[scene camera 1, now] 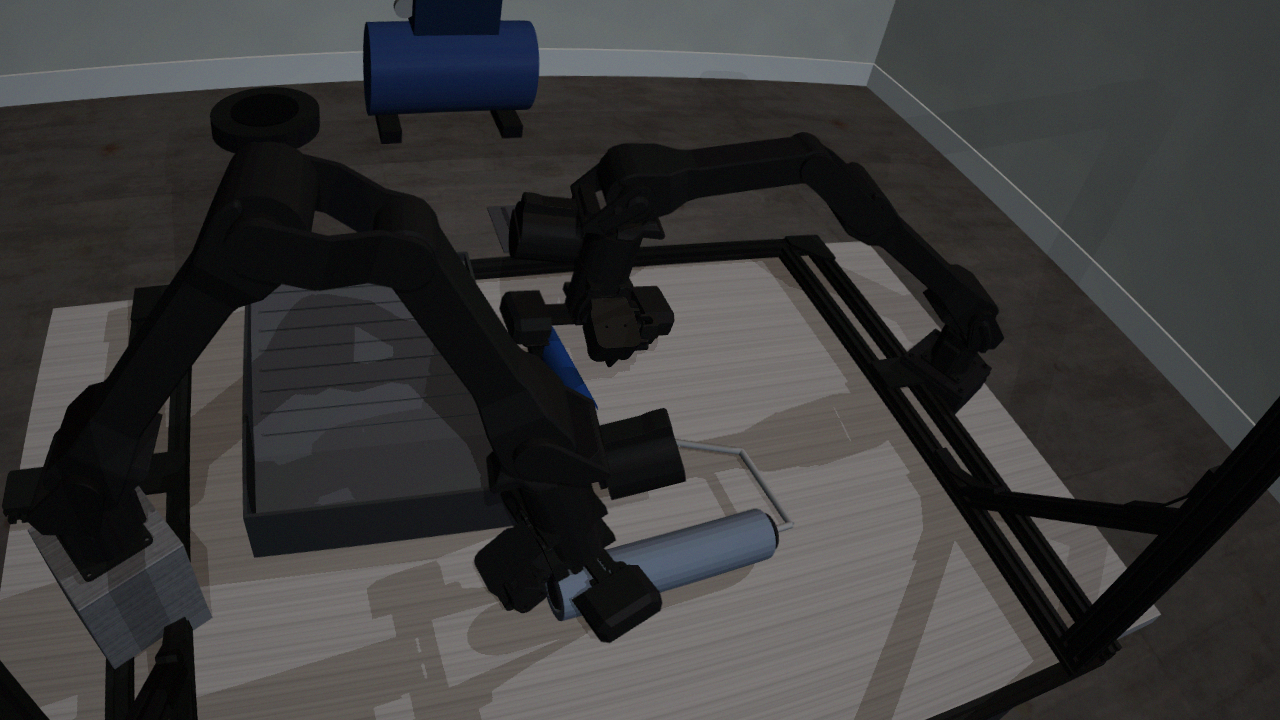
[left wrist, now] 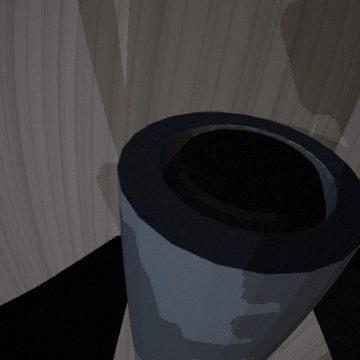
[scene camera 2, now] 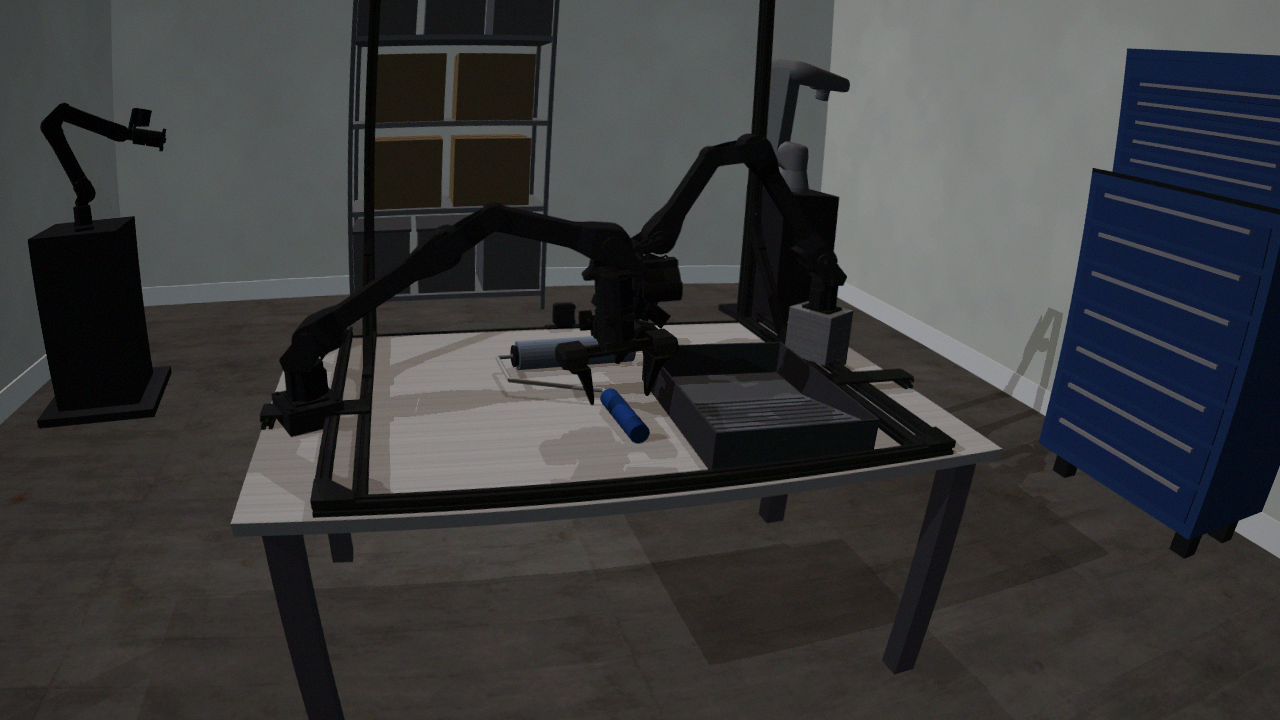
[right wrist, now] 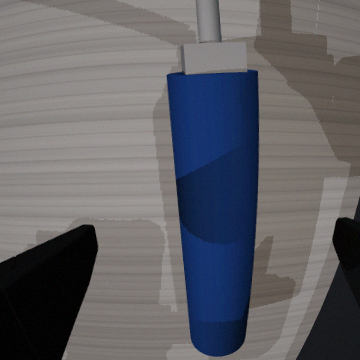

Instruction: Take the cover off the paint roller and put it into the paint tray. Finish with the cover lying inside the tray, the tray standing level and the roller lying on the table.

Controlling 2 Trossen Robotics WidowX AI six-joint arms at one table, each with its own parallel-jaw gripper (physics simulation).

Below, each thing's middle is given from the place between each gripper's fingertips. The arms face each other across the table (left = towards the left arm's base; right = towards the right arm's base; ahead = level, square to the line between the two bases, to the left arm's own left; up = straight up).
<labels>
Right now the roller cover (scene camera 1: 674, 559) is 7 cm to the right of my left hand and 2 cm above it. The rest, counted from my left hand: dark paint tray (scene camera 1: 355, 430) (31 cm ahead, 13 cm to the left, 2 cm above).
Right now my right hand is 5 cm short of the dark paint tray, 22 cm to the right of it and 1 cm above it. Also, from my right hand: roller cover 27 cm behind, 2 cm to the left, 1 cm below.
</labels>
